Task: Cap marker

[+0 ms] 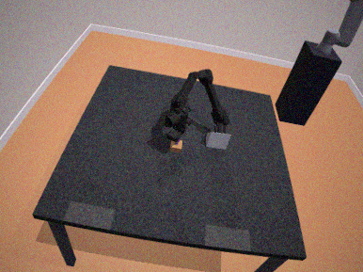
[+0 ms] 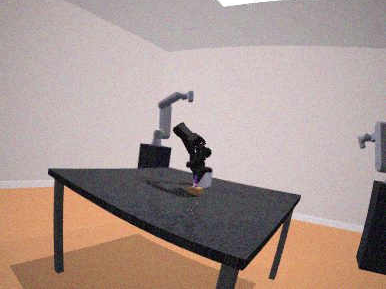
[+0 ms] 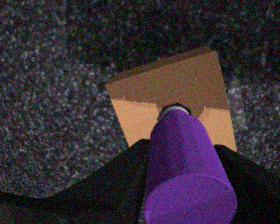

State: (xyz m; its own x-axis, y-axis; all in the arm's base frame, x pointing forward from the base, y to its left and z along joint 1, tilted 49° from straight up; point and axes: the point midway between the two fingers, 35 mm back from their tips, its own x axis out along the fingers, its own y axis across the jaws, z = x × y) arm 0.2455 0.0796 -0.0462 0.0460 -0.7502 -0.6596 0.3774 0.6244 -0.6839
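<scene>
My gripper tip is 10 mm below the purple cap. The rest, counted from my gripper tip: holder block (60 mm below).
</scene>
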